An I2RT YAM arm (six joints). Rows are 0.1 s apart.
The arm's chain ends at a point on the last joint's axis. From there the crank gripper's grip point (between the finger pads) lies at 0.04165 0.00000 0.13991 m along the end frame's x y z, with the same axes.
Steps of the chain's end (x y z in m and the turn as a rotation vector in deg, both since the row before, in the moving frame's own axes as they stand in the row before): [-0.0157, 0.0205, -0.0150, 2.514, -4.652, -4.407]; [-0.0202, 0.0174, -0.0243, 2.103, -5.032, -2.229]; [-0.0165, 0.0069, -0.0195, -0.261, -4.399, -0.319]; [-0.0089, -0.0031, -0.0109, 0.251, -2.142, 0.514]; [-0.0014, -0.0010, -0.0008, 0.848, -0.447, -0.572]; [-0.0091, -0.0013, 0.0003, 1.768, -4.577, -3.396]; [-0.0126, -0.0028, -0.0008, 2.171, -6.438, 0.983]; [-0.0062, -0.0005, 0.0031, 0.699, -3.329, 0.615]
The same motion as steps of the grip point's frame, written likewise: [-0.0275, 0.0115, -0.0123, 2.514, -4.652, -4.407]; [-0.0328, 0.0108, -0.0213, 2.103, -5.032, -2.229]; [-0.0274, 0.0073, -0.0167, -0.261, -4.399, -0.319]; [-0.0142, -0.0034, -0.0094, 0.251, -2.142, 0.514]; [-0.0025, -0.0035, -0.0005, 0.848, -0.447, -0.572]; [-0.0206, -0.0078, 0.0031, 1.768, -4.577, -3.396]; [-0.0285, -0.0076, 0.0029, 2.171, -6.438, 0.983]; [-0.0144, -0.0018, 0.0053, 0.699, -3.329, 0.615]
